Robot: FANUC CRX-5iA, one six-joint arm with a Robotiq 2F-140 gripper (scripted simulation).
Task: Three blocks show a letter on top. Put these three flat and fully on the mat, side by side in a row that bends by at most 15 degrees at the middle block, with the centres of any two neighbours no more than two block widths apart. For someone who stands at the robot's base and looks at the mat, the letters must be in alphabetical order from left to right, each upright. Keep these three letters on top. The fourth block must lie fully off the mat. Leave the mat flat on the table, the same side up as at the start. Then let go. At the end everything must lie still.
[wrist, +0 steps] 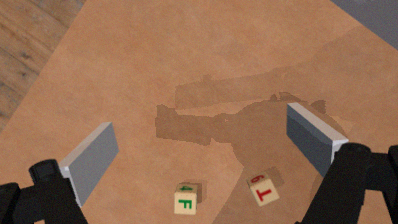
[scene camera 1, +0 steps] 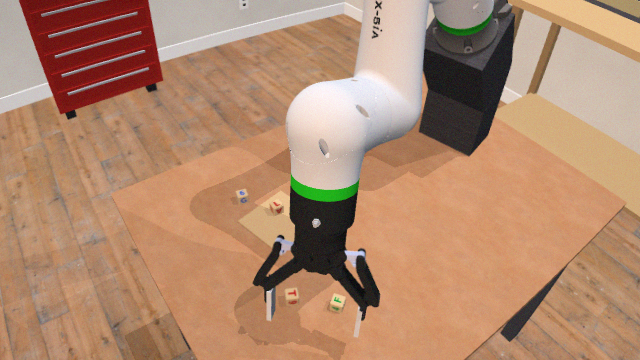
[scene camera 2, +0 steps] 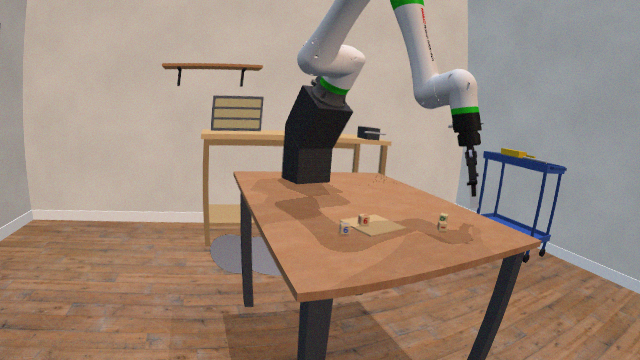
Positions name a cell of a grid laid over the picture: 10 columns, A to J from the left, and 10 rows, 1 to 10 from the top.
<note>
I see my gripper (scene camera 1: E9) and a tan mat (scene camera 1: E7).
My gripper is seen too in the wrist view (wrist: F6) and in scene camera 2 (scene camera 2: H6). The wrist view does not show the tan mat: it is out of frame.
</note>
